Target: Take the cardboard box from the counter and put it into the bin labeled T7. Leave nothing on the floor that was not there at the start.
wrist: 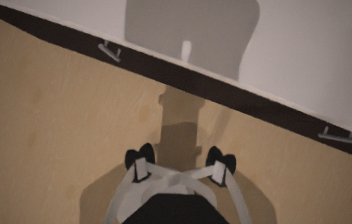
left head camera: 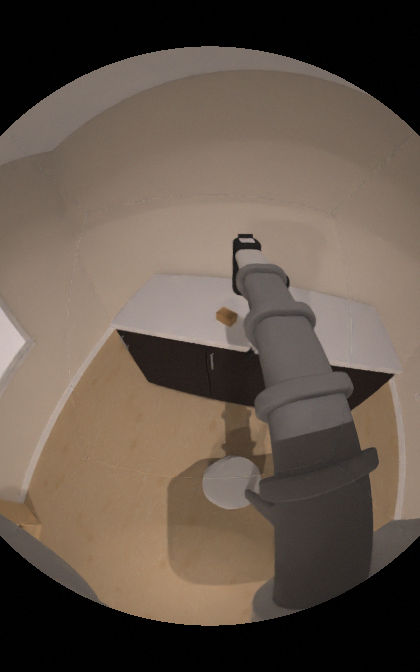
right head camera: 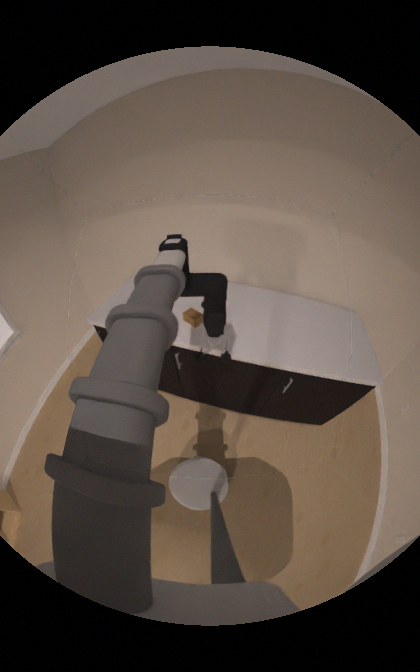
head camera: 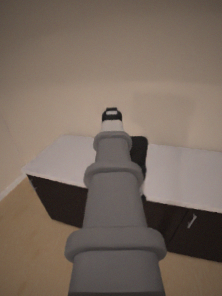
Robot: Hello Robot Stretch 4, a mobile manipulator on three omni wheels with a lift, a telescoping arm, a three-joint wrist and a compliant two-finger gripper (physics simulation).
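Frame: origin at the robot's base, x right, y ahead, z up, level; metres.
Where they show: gripper, fingertip midpoint: [wrist: 180, 157].
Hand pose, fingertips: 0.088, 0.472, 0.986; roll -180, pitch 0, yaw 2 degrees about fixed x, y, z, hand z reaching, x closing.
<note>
After its pixels a point has its place, as x, y, z.
The small brown cardboard box [left head camera: 226, 316] [right head camera: 192, 317] lies on the white counter [head camera: 185, 175] @(0.491, 0.726, 0.883) [left head camera: 175, 305] [right head camera: 300, 335] [wrist: 305, 60] @(0.285, 0.627, 0.883), towards the left part of its top. My gripper [right head camera: 214, 356] [wrist: 180, 157] @(0.088, 0.472, 0.986) is open and empty. It points down above the counter's front edge, to the right of the box in the right head camera view. In the wrist view the floor shows between and beyond the fingertips. The arm hides the gripper in the head camera and left head camera views, and the box does not show in the head camera view. No bin labeled T7 shows.
Dark cabinet doors with metal handles [head camera: 191, 221] [left head camera: 212, 361] [right head camera: 288, 385] are below the counter top. A wall stands behind it. A round whitish disc [left head camera: 231, 482] [right head camera: 198, 483] shows low in front of the cabinet. Part of a light brown object [left head camera: 20, 517] [right head camera: 9, 515] shows at the far left.
</note>
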